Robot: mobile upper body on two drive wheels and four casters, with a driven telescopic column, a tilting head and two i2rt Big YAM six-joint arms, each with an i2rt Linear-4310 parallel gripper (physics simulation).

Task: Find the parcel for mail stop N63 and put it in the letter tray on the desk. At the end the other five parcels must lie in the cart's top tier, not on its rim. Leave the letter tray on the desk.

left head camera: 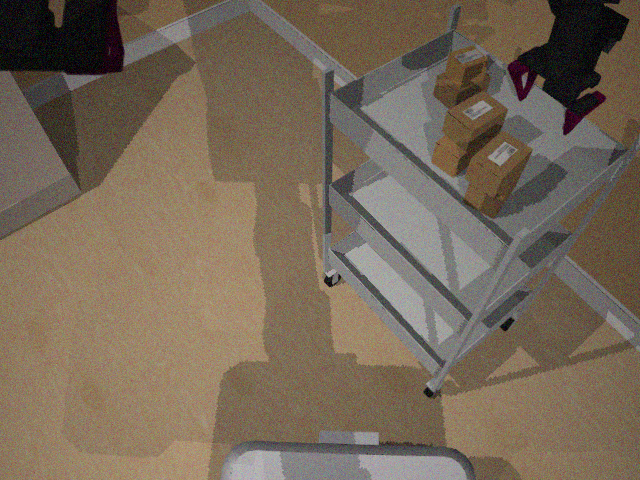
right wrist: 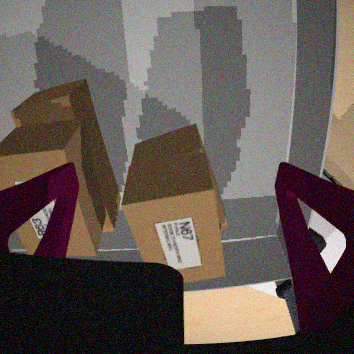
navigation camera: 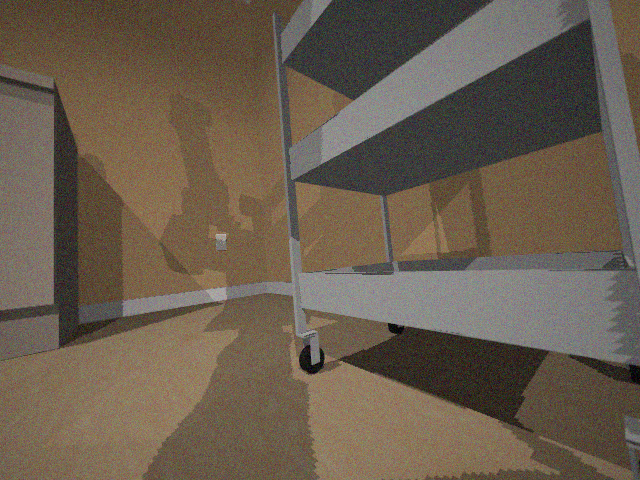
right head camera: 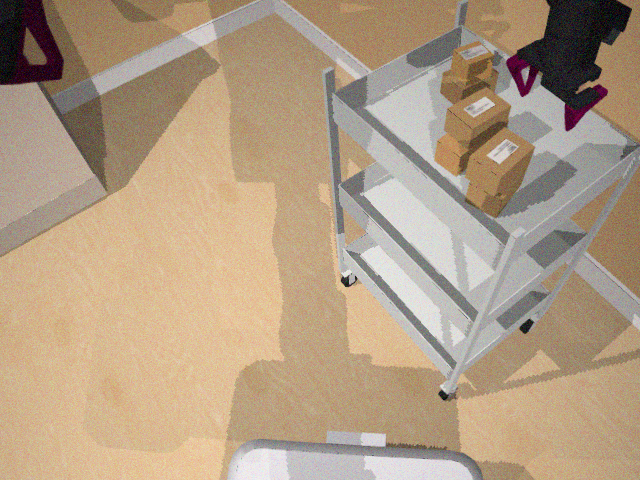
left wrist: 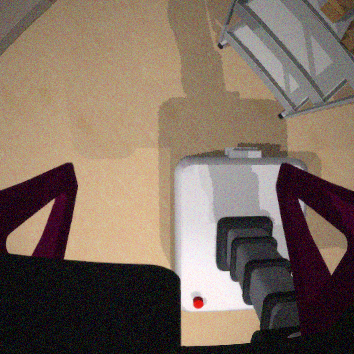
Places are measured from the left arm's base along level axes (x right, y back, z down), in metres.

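Pixels of known places: left gripper, fingertip midpoint: (left head camera: 49, 61) (left wrist: 176, 173); right gripper, fingertip midpoint: (left head camera: 543, 116) (right wrist: 176, 173) (right head camera: 546, 111).
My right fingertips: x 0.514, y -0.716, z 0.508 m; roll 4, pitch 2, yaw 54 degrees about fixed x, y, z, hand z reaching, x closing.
Ahead of a thing's pixels: the offset from my right fingertips to its top centre. "spot": to the spot under its first point. Level surfaces: height alone.
Parcels stand in three piles in the cart's top tier {dz +0.137 m} (left head camera: 403, 108) (right head camera: 408, 108) (right wrist: 265, 100). The parcel labelled N67 {dz +0.036, dx -0.067, dy +0.052 m} (left head camera: 488, 167) (right head camera: 488, 165) (right wrist: 150, 215) tops the front pile. Another labelled parcel {dz +0.034, dx -0.094, dy -0.045 m} (left head camera: 470, 126) (right head camera: 473, 121) (right wrist: 85, 230) tops the middle pile; its label is partly behind a finger. A small labelled parcel {dz +0.036, dx -0.089, dy -0.194 m} (left head camera: 465, 67) (right head camera: 470, 64) tops the back pile, its code too small to read. My right gripper (left head camera: 545, 114) (right head camera: 546, 111) (right wrist: 176, 173) is open and empty above the tier, right of the piles. My left gripper (left wrist: 176, 173) is open and empty, away from the cart. The letter tray and N63 do not show.
The cart's middle and bottom tiers lie below, with corner posts {spot: dz +0.284, dx -0.349, dy -0.115 m} (left head camera: 328, 170) (right head camera: 334, 170) (navigation camera: 286, 155) at its edges. A pale cabinet or desk side (left head camera: 31, 155) (right head camera: 41, 165) (navigation camera: 25, 206) stands at the left. My white base (left head camera: 413, 465) (right head camera: 423, 467) (left wrist: 200, 250) is at the bottom of the head views.
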